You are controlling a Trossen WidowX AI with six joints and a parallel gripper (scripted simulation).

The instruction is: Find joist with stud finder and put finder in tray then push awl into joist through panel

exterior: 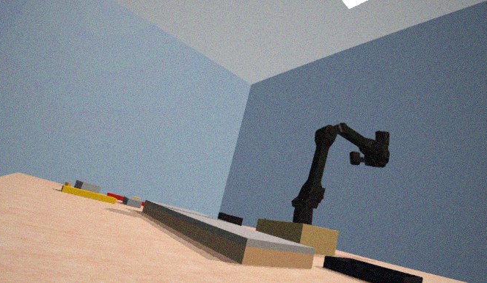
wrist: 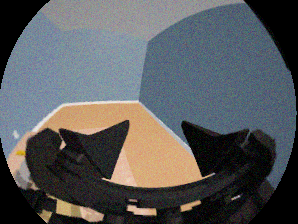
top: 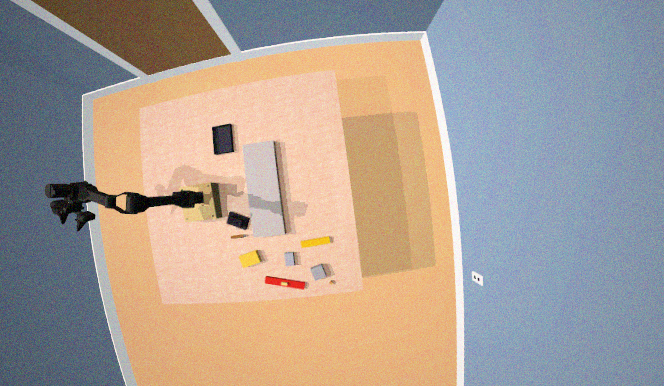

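Now: gripper tip 670 mm short of the stud finder, 70 mm to the left of it and 400 mm above it. Also, from my gripper tip: green light: 680 mm ahead, 70 mm to the right, 380 mm below; then dark tray: 590 mm ahead, 420 mm to the left, 430 mm below; then awl: 670 mm ahead, 150 mm to the right, 430 mm below.
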